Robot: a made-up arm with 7 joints. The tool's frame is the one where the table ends. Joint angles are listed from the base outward.
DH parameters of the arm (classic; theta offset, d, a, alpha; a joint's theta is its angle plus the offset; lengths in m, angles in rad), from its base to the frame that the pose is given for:
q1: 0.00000 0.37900 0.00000 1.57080
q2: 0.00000 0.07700 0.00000 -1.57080
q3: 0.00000 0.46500 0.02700 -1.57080
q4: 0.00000 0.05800 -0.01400 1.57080
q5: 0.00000 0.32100 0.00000 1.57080
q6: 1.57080 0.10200 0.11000 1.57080
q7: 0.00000 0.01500 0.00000 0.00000
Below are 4 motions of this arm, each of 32 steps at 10 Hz.
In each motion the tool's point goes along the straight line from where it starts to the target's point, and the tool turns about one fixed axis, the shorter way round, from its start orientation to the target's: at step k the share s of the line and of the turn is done. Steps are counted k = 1, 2, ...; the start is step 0. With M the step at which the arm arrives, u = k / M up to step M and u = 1 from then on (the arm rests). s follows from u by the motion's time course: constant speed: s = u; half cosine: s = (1 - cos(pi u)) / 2; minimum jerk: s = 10 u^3 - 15 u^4 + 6 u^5.
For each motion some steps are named. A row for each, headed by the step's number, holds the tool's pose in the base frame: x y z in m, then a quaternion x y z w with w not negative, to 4 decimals.
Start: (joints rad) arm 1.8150 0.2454 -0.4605 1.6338 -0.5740 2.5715 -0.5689
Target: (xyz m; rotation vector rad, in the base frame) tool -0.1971 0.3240 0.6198 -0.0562 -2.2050 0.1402
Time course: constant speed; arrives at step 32
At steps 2, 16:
2: 0.1354 0.1535 0.9777 0.0578 -0.3511 -0.8800 0.3147
16: -0.0198 0.2330 0.8107 0.0237 -0.7221 -0.5241 0.4508

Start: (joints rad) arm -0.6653 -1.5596 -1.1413 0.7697 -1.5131 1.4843 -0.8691
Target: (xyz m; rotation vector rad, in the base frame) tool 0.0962 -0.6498 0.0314 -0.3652 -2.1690 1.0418
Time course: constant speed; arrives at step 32
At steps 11, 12, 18, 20, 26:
11: 0.3760 -0.6373 0.1207 0.2940 0.7987 -0.5104 0.1229
12: 0.3626 -0.6379 0.1164 0.2882 0.8055 -0.5081 0.1003
18: 0.2827 -0.6415 0.0909 -0.2497 -0.8356 0.4880 0.0362
20: 0.2561 -0.6427 0.0824 -0.2356 -0.8417 0.4789 0.0817
26: 0.1761 -0.6462 0.0569 -0.1902 -0.8479 0.4450 0.2164

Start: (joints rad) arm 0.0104 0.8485 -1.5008 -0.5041 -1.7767 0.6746 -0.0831
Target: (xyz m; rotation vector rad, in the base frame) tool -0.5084 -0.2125 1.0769 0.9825 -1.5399 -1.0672
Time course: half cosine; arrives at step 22
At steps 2, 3, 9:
2: -0.5107 0.1819 0.9836 -0.2001 -0.7742 -0.0899 0.5937
3: -0.5106 0.1718 0.9860 -0.1847 -0.7758 -0.1003 0.5950
9: -0.5099 0.0455 1.0159 0.0138 -0.7720 -0.2269 0.5936

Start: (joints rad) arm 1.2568 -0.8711 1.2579 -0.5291 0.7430 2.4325 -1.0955
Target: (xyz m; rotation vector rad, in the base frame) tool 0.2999 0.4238 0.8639 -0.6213 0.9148 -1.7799
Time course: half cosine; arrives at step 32
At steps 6, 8, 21, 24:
6: 0.3505 0.4511 0.7915 -0.4956 0.4792 -0.5069 0.5174
8: 0.3470 0.4493 0.7964 -0.4810 0.4741 -0.5248 0.5182
21: 0.3145 0.4317 0.8430 -0.3303 0.4127 -0.6778 0.5111
24: 0.3080 0.4282 0.8523 -0.2979 0.3978 -0.7046 0.5066

